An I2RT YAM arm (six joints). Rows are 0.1 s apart.
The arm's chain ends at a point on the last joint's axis. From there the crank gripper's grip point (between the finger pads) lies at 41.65 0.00 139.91 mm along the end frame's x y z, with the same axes.
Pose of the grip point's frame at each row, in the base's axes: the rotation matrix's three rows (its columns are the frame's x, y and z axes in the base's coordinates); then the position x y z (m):
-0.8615 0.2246 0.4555; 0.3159 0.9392 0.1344; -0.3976 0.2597 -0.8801; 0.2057 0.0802 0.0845
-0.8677 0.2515 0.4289; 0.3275 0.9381 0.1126; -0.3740 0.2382 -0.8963; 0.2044 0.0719 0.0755
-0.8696 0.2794 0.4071; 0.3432 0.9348 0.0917; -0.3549 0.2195 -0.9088; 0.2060 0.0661 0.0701
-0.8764 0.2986 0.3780; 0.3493 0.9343 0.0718; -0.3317 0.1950 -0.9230; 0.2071 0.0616 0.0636
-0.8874 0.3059 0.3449; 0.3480 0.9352 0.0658; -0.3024 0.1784 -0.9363; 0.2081 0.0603 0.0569
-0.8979 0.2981 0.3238; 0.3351 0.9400 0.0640; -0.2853 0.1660 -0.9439; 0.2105 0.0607 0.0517
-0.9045 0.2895 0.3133; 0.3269 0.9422 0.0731; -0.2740 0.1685 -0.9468; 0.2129 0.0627 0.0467
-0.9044 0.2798 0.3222; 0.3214 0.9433 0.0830; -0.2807 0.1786 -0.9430; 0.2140 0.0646 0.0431
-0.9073 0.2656 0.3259; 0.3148 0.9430 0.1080; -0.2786 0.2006 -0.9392; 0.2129 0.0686 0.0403
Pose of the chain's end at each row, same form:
-0.8615 0.2246 0.4555; 0.3159 0.9392 0.1344; -0.3976 0.2597 -0.8801; 0.1779 0.0482 0.2242
-0.8677 0.2515 0.4289; 0.3275 0.9381 0.1126; -0.3740 0.2382 -0.8963; 0.1805 0.0425 0.2165
-0.8696 0.2794 0.4071; 0.3432 0.9348 0.0917; -0.3549 0.2195 -0.9088; 0.1853 0.0390 0.2120
-0.8764 0.2986 0.3780; 0.3493 0.9343 0.0718; -0.3317 0.1950 -0.9230; 0.1907 0.0370 0.2066
-0.8874 0.3059 0.3449; 0.3480 0.9352 0.0658; -0.3024 0.1784 -0.9363; 0.1968 0.0366 0.2005
-0.8979 0.2981 0.3238; 0.3351 0.9400 0.0640; -0.2853 0.1660 -0.9439; 0.2026 0.0378 0.1956
-0.9045 0.2895 0.3133; 0.3269 0.9422 0.0731; -0.2740 0.1685 -0.9468; 0.2067 0.0389 0.1906
-0.9044 0.2798 0.3222; 0.3214 0.9433 0.0830; -0.2807 0.1786 -0.9430; 0.2066 0.0396 0.1867
-0.9073 0.2656 0.3259; 0.3148 0.9430 0.1080; -0.2786 0.2006 -0.9392; 0.2051 0.0404 0.1833

